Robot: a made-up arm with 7 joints.
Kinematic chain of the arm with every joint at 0, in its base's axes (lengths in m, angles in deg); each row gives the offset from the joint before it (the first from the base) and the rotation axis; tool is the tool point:
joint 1: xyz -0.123 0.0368 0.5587 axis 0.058 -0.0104 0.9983
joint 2: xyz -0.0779 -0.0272 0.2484 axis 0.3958 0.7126 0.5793
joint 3: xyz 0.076 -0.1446 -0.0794 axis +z
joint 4: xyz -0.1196 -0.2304 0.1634 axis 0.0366 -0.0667 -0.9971
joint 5: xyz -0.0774 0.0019 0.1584 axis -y
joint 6: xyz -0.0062 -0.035 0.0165 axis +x
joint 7: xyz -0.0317 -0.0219 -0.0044 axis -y
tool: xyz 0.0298 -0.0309 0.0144
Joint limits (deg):
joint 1: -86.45..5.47
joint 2: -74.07..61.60
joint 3: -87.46..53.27
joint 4: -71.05..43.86
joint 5: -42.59..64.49
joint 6: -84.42..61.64
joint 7: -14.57..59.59
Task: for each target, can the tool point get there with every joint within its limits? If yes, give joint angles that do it. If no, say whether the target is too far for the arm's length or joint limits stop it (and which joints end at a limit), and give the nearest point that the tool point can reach.
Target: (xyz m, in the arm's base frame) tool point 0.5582 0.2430 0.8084
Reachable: no: joint limits stop it (at a limit: joint 1, joint 2, joint 3, joint 7) | nearest point 0.1875 0.2824 0.7674 | short by 0.375 m
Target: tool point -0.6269 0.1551 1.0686
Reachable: yes | joints -73.26 -6.63 -2.49 -18.37 16.64 49.87 24.99
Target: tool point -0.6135 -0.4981 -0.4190
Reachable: no: too far | nearest point -0.3729 -0.4056 0.5779 | short by 1.030 m
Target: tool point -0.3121 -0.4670 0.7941
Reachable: yes | joints -52.51 44.32 41.86 22.47 3.27 30.95 18.09
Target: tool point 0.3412 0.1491 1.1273
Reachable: no: joint limits stop it (at a limit: joint 1, joint 3, joint 4, joint 7) | nearest point 0.0930 0.2863 0.9492 | short by 0.335 m
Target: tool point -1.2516 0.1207 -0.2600
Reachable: no: too far | nearest point -0.6603 0.0735 0.6779 | short by 1.110 m
